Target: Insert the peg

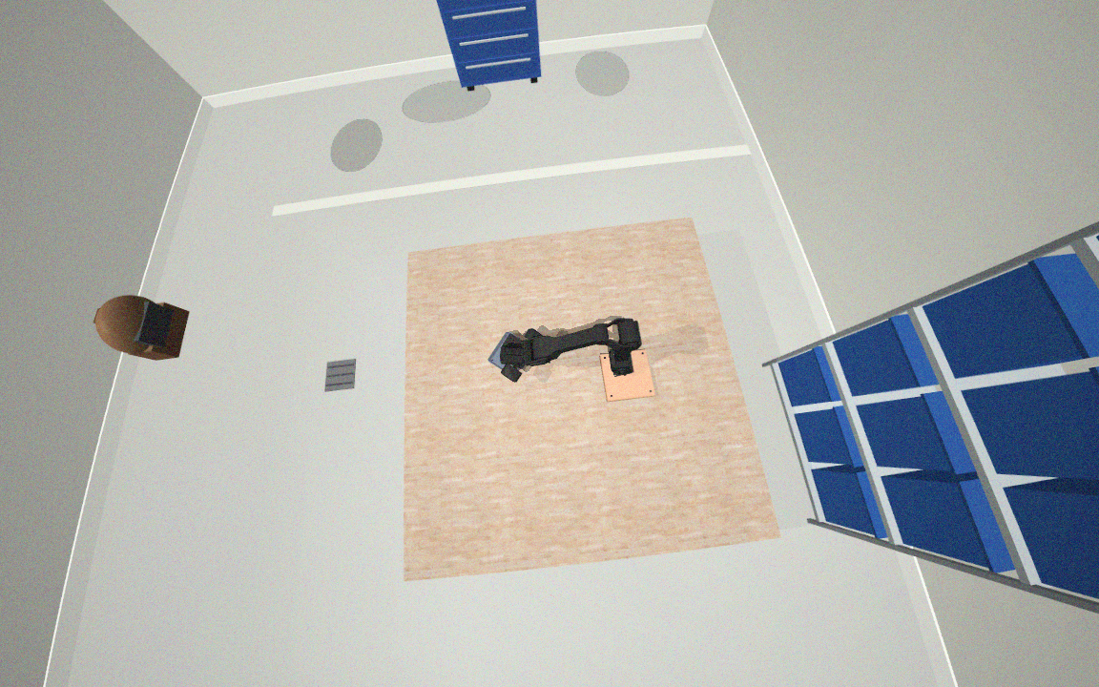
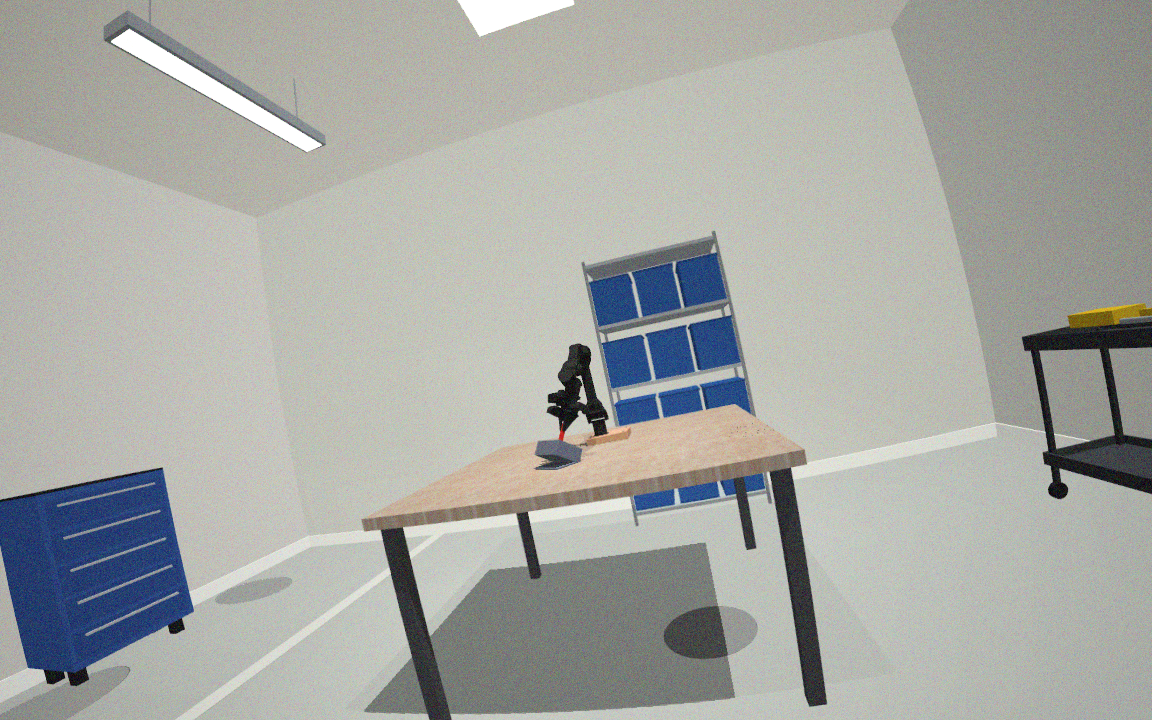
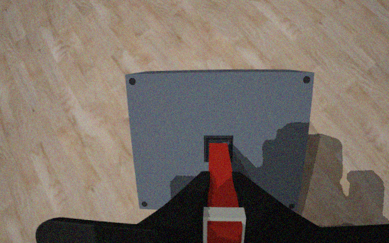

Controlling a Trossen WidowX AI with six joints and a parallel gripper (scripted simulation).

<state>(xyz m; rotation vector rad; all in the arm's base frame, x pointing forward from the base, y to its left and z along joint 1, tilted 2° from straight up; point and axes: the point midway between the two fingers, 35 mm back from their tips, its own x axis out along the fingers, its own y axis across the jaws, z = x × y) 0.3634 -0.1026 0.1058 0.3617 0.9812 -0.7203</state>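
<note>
Right now the sloped panel is 7 cm below my gripper tip, 3 cm to the right of it and 3 cm ahead of it. Round my gripper tip: red square peg 1 cm to the left, 1 cm behind, 1 cm above.
</note>
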